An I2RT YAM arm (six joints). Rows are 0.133 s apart.
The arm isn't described. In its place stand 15 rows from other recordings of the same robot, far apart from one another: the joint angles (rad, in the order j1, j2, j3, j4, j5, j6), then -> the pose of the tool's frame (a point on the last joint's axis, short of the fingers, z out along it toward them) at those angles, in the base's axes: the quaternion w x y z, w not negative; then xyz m.
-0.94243, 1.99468, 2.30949, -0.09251, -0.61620, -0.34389 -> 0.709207 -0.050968 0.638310 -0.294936 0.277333 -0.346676 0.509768
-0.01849, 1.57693, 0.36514, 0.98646, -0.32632, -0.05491 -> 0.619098 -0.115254 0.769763 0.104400 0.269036 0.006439 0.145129
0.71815, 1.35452, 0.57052, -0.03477, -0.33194, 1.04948 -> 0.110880 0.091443 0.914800 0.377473 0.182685 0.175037 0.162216
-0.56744, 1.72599, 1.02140, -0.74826, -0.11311, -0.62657 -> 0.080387 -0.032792 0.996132 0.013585 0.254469 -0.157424 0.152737
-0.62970, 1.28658, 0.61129, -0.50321, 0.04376, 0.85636 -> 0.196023 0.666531 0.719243 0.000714 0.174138 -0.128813 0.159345
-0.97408, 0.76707, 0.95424, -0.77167, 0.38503, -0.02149 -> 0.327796 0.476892 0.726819 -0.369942 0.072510 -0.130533 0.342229
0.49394, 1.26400, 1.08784, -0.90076, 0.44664, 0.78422 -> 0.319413 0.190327 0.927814 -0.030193 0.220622 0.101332 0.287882
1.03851, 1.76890, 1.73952, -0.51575, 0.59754, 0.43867 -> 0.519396 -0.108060 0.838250 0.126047 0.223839 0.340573 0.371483
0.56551, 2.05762, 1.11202, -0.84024, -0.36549, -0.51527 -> 0.110033 0.486259 -0.848393 -0.177972 0.257164 0.178280 0.078510
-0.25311, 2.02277, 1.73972, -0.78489, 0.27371, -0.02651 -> 0.225642 0.142203 0.949513 -0.165195 0.423076 -0.119371 0.245309
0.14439, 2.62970, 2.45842, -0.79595, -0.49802, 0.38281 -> 0.216795 0.037322 0.927503 0.302235 0.553263 0.097630 0.173504
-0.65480, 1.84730, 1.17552, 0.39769, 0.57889, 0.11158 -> 0.496503 0.445474 0.644079 -0.374432 0.322144 -0.271900 0.233858
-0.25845, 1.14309, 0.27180, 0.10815, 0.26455, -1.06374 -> 0.232983 -0.309506 0.858941 -0.334881 0.183685 -0.058188 0.129989
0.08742, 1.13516, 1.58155, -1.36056, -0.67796, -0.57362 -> 0.370924 -0.391137 0.809605 0.232309 0.163201 0.036718 0.432161
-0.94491, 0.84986, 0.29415, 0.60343, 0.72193, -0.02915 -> 0.484346 0.514661 0.466072 -0.532269 0.089969 -0.164626 0.238342
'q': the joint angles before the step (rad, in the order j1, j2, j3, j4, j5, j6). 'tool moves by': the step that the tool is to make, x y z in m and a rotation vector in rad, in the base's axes. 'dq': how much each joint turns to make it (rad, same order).
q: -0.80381 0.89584 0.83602 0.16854 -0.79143 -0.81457
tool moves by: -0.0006 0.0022 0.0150 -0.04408 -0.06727 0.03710
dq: 0.00150 0.00611 0.02279 0.08605 -0.03230 0.03360
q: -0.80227 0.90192 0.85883 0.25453 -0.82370 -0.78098
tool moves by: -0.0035 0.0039 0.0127 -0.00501 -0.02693 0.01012
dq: 0.00026 -0.00905 0.03260 -0.00009 -0.00594 0.02616
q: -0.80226 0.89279 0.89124 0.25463 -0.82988 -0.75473
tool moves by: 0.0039 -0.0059 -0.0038 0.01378 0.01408 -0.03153
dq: -0.00312 0.02130 0.00166 -0.00781 0.02747 -0.01065
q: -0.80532 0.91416 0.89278 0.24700 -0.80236 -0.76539
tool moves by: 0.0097 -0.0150 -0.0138 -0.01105 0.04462 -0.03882
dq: -0.01358 0.05822 -0.00775 -0.00153 0.01716 -0.06285
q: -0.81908 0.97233 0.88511 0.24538 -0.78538 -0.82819
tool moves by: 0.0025 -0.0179 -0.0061 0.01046 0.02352 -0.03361
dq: -0.04614 0.05548 0.01230 0.01089 -0.01390 -0.01239
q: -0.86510 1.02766 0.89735 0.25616 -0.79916 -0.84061
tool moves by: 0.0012 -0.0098 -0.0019 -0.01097 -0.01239 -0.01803
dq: -0.02313 0.03213 -0.00001 0.05178 -0.00472 0.00456
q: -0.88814 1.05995 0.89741 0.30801 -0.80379 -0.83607
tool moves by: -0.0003 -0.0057 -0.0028 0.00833 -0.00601 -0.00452
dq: -0.01675 0.01668 -0.00636 0.03246 -0.01061 0.01683
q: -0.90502 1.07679 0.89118 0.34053 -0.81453 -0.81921
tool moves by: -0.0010 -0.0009 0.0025 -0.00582 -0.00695 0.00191
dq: -0.00628 0.00167 0.00617 0.00777 -0.00778 0.00466
